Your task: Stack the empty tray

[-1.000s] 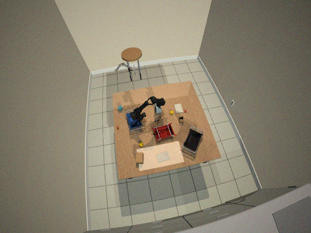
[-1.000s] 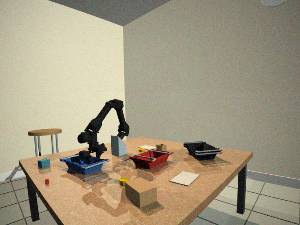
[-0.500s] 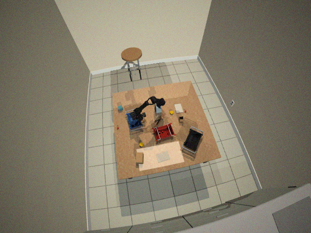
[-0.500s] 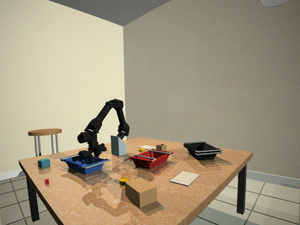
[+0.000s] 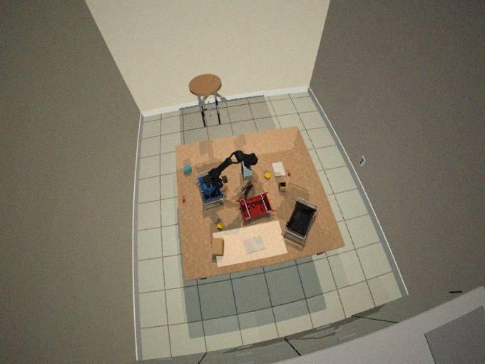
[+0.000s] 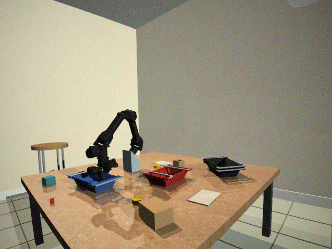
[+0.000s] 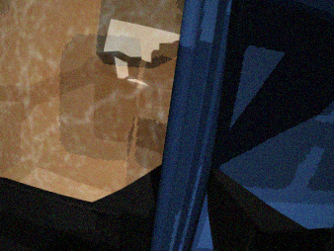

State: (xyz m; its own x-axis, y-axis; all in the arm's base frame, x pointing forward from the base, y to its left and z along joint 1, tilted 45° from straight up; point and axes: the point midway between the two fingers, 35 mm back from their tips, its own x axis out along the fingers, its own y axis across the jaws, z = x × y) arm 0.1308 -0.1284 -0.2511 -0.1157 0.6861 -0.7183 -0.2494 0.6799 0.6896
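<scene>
The blue tray is 60 mm to the right of my gripper tip, 30 mm above it and 20 mm ahead of it. Round my gripper tip: teal block 280 mm to the right, 200 mm behind, 10 mm above; then small red cube 300 mm to the right, 110 mm ahead; then tan box 540 mm ahead, 20 mm above, 10 mm to the right.
</scene>
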